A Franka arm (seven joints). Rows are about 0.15 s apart.
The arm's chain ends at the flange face. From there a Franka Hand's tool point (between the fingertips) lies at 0.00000 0.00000 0.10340 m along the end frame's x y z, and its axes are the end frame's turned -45 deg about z.
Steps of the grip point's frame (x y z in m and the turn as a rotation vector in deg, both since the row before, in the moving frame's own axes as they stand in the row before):
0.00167 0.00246 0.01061 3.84 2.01 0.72
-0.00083 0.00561 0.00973 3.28 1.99 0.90
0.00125 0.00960 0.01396 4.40 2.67 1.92
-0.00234 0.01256 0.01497 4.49 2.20 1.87
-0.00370 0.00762 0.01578 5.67 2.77 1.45
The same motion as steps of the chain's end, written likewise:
0.00521 0.00803 0.01091 4.14 -1.29 0.72
0.00497 0.01129 0.00996 3.73 -0.91 0.90
0.00973 0.01495 0.01438 5.00 -1.22 1.92
0.01001 0.01911 0.01536 4.73 -1.62 1.87
0.00633 0.01880 0.01641 5.97 -2.05 1.45

